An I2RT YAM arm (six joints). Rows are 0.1 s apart.
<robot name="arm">
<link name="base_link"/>
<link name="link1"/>
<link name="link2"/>
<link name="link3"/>
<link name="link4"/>
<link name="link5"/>
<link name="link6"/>
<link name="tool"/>
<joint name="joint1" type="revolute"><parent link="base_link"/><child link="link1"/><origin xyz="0 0 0.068" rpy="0 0 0"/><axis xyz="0 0 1"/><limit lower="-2.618" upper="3.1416"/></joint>
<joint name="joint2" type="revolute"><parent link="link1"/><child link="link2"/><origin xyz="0.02 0.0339 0.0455" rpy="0 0 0"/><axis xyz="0 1 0"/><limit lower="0" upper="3.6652"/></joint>
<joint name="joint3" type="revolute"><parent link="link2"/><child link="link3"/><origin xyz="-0.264 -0.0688 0" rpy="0 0 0"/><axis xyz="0 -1 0"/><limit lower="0" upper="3.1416"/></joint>
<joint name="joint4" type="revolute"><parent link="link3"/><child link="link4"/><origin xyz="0.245 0.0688 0.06" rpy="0 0 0"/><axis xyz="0 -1 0"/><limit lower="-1.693" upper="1.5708"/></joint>
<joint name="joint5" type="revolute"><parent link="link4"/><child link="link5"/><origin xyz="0.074 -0.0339 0.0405" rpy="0 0 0"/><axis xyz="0 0 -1"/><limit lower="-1.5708" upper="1.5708"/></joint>
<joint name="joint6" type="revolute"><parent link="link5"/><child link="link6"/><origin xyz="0.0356 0 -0.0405" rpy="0 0 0"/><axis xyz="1 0 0"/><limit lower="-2.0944" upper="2.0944"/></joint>
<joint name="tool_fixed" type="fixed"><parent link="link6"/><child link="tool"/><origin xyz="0 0 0" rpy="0 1.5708 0"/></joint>
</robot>
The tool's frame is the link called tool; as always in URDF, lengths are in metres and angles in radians.
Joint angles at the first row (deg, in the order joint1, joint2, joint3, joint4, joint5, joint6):
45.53, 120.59, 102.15, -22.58, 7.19, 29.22
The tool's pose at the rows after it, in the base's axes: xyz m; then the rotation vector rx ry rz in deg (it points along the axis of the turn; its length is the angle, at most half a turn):
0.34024 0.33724 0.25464 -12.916 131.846 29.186
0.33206 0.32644 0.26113 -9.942 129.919 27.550
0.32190 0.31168 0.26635 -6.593 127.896 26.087
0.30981 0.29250 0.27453 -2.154 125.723 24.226
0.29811 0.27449 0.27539 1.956 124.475 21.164
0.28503 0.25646 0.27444 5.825 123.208 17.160
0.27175 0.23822 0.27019 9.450 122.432 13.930
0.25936 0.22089 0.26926 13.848 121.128 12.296
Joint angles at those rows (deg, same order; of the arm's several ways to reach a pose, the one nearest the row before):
45.43, 118.07, 99.41, -21.44, 9.24, 29.93
45.44, 114.56, 95.26, -19.49, 12.22, 30.81
45.27, 110.24, 89.86, -17.02, 15.14, 31.85
44.89, 105.04, 84.35, -15.43, 18.65, 33.38
44.56, 100.68, 79.11, -14.72, 22.46, 34.88
44.39, 96.36, 73.99, -14.66, 26.87, 36.22
44.09, 92.16, 68.72, -14.72, 30.31, 37.92
43.69, 87.93, 64.28, -14.93, 33.12, 40.44

